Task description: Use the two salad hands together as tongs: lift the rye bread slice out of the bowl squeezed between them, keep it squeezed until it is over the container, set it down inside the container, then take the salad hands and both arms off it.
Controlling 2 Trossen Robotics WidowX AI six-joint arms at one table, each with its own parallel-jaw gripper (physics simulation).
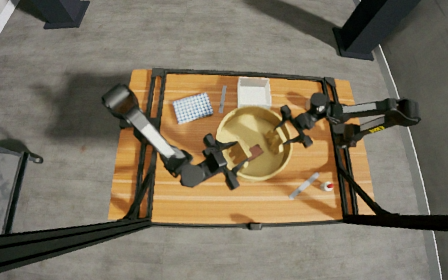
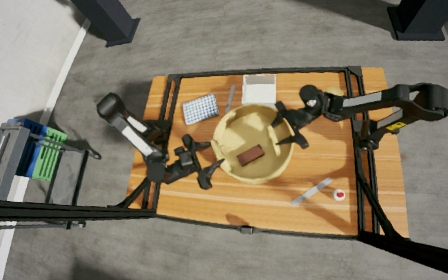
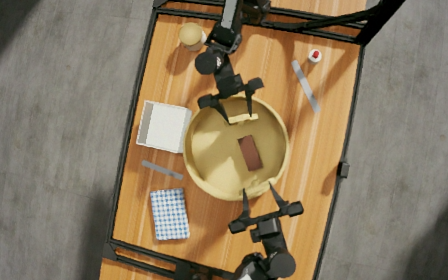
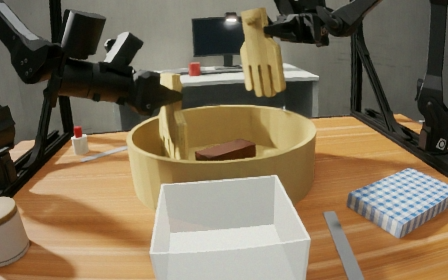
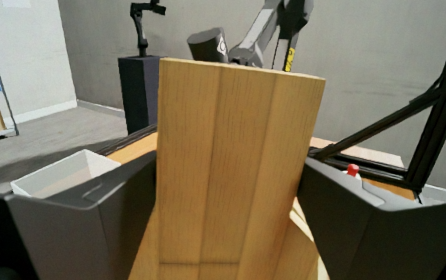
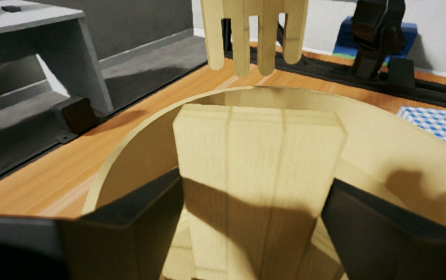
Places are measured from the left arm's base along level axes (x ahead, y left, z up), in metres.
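Where they show: left gripper, fingertip midpoint: (image 1: 243,150) (image 2: 220,150) (image 3: 256,184) (image 4: 253,30) (image 5: 227,161); right gripper, fingertip midpoint: (image 1: 277,137) (image 2: 271,137) (image 3: 240,121) (image 4: 174,94) (image 6: 250,178); left arm's base, link origin: (image 2: 160,138) (image 3: 202,277) (image 4: 433,149) (image 6: 363,74); right arm's base, link origin: (image 1: 341,142) (image 2: 363,143) (image 3: 257,14) (image 4: 1,183).
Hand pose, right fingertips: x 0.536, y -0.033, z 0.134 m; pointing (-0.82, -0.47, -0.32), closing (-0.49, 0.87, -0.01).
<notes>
Each offset is from my right fingertips to the top centre of the thing.
The dark brown rye bread slice @[dx -0.087, dy -0.036, dz -0.115 m] (image 1: 256,151) (image 2: 250,155) (image 3: 250,153) (image 4: 226,150) lies on the floor of the yellow bowl (image 2: 258,180) (image 3: 286,145) (image 4: 150,175). My left gripper (image 3: 257,187) is shut on one wooden salad hand @[dx -0.160, dy -0.081, dz +0.150 m] (image 4: 262,60) (image 5: 235,150) (image 6: 255,35), its fingers pointing down, high above the bowl's rim. My right gripper (image 3: 240,119) is shut on the other salad hand @[dx +0.002, dy +0.003, dz +0.038 m] (image 4: 171,120) (image 6: 257,150), its fingers lowered inside the bowl, apart from the bread. The white open container @[dx -0.060, dy +0.259, dz -0.077 m] (image 1: 254,95) (image 3: 166,127) (image 4: 230,205) stands beside the bowl.
A blue checked block @[dx -0.350, dy +0.190, dz -0.130 m] (image 1: 193,108) (image 4: 400,200) and a grey strip @[dx -0.208, dy +0.252, dz -0.152 m] (image 1: 222,99) lie near the container. Another grey strip @[dx +0.166, dy -0.171, dz -0.151 m] (image 3: 305,86) and a small red-topped bottle @[dx +0.262, dy -0.182, dz -0.089 m] (image 3: 314,56) are across the bowl. A lidded jar @[dx +0.259, dy +0.232, dz -0.085 m] (image 3: 191,36) stands near the right arm.
</notes>
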